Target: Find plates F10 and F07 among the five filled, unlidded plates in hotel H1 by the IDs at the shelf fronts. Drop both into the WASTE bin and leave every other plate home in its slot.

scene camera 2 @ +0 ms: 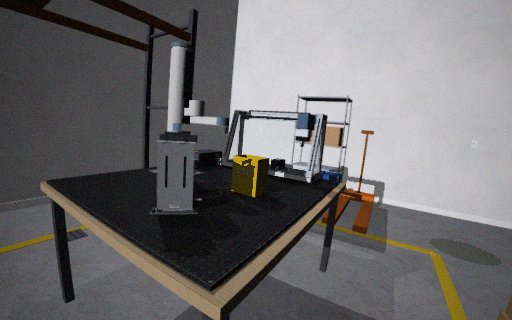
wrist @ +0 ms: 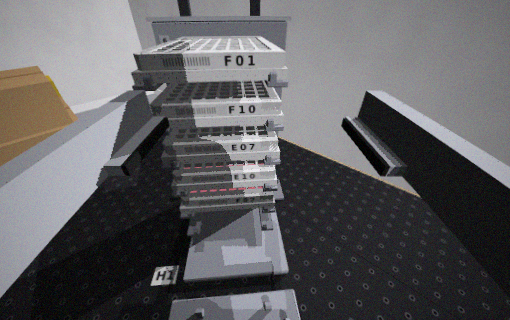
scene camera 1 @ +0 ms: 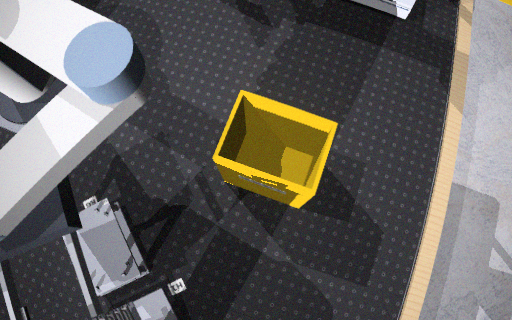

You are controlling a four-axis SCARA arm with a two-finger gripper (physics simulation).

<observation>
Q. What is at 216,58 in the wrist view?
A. A plate F01.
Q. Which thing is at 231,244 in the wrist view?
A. A hotel base.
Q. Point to a plate F07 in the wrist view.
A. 207,200
</observation>
